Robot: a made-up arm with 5 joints.
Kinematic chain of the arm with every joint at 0, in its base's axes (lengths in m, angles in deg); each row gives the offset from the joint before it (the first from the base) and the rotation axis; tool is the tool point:
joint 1: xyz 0 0 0.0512 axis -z
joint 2: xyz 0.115 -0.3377 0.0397 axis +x
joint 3: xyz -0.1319 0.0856 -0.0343 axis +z
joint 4: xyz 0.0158 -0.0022 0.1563 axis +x
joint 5: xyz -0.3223 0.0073 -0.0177 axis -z
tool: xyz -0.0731 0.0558 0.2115
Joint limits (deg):
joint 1: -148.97..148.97
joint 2: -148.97..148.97
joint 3: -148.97..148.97
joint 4: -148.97..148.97
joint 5: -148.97..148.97
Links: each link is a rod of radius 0.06 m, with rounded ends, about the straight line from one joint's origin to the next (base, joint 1, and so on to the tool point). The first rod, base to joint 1, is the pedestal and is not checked.
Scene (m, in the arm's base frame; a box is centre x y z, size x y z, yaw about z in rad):
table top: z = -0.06
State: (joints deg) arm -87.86 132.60 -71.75 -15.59 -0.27
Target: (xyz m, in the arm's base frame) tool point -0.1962 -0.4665 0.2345
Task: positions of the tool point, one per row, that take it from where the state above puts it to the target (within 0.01 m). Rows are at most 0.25 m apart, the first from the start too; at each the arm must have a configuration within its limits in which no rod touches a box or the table.
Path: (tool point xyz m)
1: 0.7865 -0.2590 0.3452
2: 0.6225 -0.4246 0.4217
3: 0.4022 -0.5338 0.4567
4: 0.1628 -0.5704 0.4360
5: -0.0495 -0.5391 0.3576
6: -0.1962 -0.4665 0.2345

